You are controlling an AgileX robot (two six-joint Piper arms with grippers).
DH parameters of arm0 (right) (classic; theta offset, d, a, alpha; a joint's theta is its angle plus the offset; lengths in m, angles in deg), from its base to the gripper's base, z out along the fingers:
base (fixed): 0 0 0 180
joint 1: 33.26 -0.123 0 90
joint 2: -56.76 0 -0.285 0
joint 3: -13.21 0 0.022 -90
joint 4: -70.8 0.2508 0 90
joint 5: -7.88 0 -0.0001 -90
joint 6: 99.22 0.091 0 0
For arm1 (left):
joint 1: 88.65 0.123 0 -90
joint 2: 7.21 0 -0.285 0
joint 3: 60.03 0 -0.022 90
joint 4: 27.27 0.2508 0 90
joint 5: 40.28 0 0.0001 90
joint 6: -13.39 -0.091 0 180
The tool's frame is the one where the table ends.
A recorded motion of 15 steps. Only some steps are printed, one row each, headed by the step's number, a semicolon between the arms.
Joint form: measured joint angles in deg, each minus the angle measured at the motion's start. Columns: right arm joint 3, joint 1, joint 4, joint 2, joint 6, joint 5; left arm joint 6, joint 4, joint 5, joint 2, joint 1, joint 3.
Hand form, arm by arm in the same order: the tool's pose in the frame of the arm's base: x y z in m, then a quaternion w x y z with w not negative. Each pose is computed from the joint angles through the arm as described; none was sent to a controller.
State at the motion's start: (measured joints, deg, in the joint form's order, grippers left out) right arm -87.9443 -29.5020 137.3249 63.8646 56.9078 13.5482; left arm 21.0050 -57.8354 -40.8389 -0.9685 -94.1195 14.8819
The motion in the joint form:
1: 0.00 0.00 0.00 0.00 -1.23 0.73; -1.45 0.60 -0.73 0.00 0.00 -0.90
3: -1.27 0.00 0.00 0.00 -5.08 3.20; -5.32 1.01 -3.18 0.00 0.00 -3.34
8: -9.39 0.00 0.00 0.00 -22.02 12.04; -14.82 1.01 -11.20 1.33 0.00 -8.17
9: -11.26 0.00 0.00 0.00 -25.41 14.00; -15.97 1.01 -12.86 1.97 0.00 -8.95
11: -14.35 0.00 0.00 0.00 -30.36 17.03; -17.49 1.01 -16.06 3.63 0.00 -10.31
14: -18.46 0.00 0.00 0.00 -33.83 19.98; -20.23 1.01 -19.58 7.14 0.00 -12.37
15: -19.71 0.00 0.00 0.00 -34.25 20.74; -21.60 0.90 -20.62 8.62 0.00 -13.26
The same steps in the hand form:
1: 0.0568 0.0057 0.2002 0.66580 0.23312 0.65780 0.26394; 0.0498 -0.0058 0.2317 0.70759 -0.16821 0.62983 -0.27266
3: 0.0556 0.0093 0.2061 0.67136 0.19597 0.66811 0.25399; 0.0466 -0.0074 0.2425 0.71675 -0.13609 0.63552 -0.25272
8: 0.0444 0.0226 0.2473 0.71684 0.03115 0.66877 0.19475; 0.0421 -0.0133 0.2580 0.70997 -0.05878 0.67047 -0.20727
9: 0.0409 0.0256 0.2565 0.72575 -0.00367 0.66357 0.18149; 0.0422 -0.0146 0.2597 0.70325 -0.04751 0.67986 -0.20241
11: 0.0343 0.0301 0.2715 0.73941 -0.05602 0.65130 0.16105; 0.0436 -0.0171 0.2616 0.68525 -0.03013 0.70050 -0.19705
14: 0.0245 0.0347 0.2915 0.75592 -0.10087 0.63001 0.14664; 0.0484 -0.0202 0.2656 0.65940 -0.00485 0.72873 -0.18471
15: 0.0213 0.0359 0.2975 0.76040 -0.11007 0.62332 0.14541; 0.0507 -0.0212 0.2679 0.65123 0.00582 0.73747 -0.17887

